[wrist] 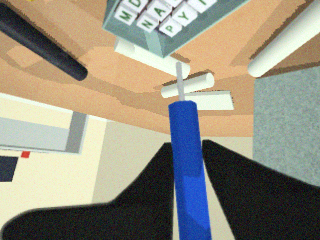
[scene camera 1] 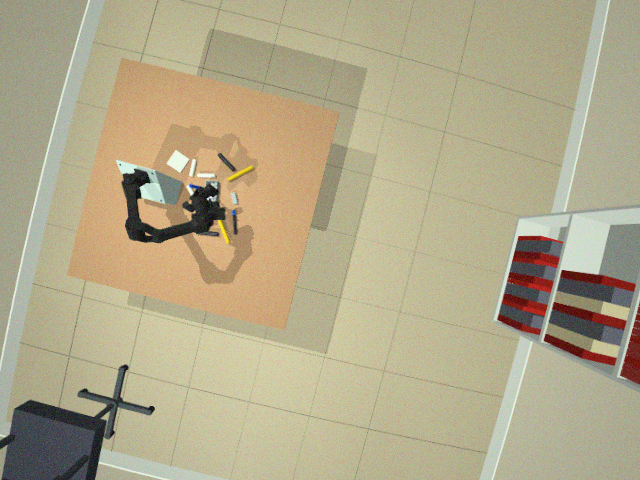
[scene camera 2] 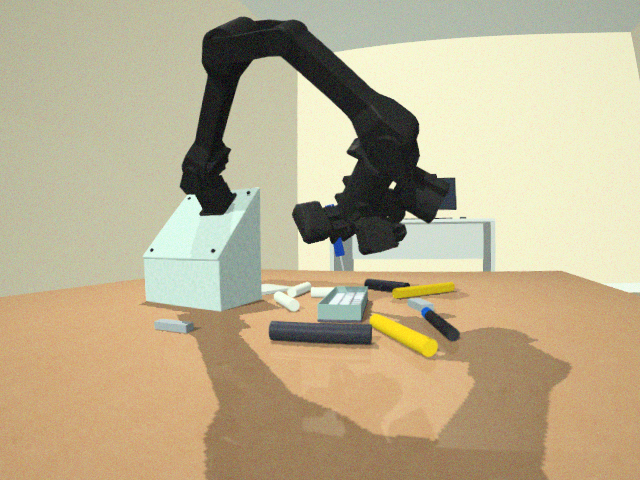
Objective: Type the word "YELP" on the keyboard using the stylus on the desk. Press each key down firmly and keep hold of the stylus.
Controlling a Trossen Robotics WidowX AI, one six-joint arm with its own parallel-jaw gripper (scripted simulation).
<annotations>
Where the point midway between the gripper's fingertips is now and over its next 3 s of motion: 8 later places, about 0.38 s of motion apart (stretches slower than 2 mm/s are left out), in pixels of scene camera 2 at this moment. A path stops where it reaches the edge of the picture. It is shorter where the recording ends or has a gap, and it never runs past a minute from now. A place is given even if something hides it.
My gripper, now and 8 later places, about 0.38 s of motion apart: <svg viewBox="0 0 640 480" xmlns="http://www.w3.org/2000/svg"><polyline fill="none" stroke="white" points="336,240 338,237 338,250 338,255 340,258 339,259 339,261 339,262 339,264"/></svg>
</annotations>
